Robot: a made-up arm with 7 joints.
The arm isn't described. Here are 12 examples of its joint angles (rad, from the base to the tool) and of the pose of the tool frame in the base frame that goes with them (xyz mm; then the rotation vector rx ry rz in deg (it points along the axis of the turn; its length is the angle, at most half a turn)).
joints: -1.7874 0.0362 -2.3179 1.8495 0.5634 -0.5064 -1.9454
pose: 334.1 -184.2 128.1 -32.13 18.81 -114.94
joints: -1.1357 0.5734 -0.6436 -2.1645 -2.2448 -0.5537 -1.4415
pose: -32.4 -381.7 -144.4 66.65 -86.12 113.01
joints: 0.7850 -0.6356 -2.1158 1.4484 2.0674 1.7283 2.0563
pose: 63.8 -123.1 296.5 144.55 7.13 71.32
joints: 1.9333 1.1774 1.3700 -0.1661 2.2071 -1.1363 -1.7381
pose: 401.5 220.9 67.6 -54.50 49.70 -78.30
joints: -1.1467 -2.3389 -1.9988 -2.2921 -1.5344 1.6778 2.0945
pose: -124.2 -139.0 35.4 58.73 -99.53 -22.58
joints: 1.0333 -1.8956 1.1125 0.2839 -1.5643 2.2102 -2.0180
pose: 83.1 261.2 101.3 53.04 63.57 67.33
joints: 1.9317 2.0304 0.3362 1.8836 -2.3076 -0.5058 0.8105
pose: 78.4 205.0 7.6 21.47 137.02 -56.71
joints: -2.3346 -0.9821 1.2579 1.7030 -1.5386 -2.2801 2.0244
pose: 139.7 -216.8 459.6 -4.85 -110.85 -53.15
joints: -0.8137 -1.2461 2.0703 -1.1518 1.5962 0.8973 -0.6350
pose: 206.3 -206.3 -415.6 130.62 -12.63 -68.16
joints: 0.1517 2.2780 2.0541 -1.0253 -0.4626 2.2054 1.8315
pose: 3.1 305.9 -375.2 -26.52 111.07 -4.13
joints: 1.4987 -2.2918 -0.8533 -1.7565 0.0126 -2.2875 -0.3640
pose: -26.6 486.0 262.6 48.99 -137.87 -38.18
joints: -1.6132 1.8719 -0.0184 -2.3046 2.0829 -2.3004 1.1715
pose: 105.9 -256.2 181.7 125.92 14.54 46.83
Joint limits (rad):
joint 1: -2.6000..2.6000
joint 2: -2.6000..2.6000
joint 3: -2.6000..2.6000
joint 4: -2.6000..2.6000
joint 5: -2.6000..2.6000
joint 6: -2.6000..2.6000
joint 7: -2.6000..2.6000
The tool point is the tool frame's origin. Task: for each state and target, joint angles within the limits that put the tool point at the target. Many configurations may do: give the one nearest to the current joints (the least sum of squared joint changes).
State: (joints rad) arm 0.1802 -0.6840 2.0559 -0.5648 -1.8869 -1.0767 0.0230
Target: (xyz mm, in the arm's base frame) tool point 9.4 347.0 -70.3
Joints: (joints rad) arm 0.7360 -0.6843 1.6980 -0.4111 -1.4736 -0.8612 0.1916
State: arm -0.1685 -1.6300 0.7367 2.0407 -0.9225 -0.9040 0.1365
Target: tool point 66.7 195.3 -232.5
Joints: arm -0.2318 -1.7312 0.6431 1.9444 -1.0582 -0.8722 -0.0525
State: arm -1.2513 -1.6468 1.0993 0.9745 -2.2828 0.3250 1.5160
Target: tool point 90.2 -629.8 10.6
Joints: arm -1.2634 -1.4502 1.1464 1.2295 -2.3400 0.4573 1.4281
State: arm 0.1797 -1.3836 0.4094 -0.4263 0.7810 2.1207 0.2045
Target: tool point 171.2 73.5 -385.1
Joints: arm -0.4772 -1.3664 0.2077 -0.1485 1.0422 2.1801 -0.1606
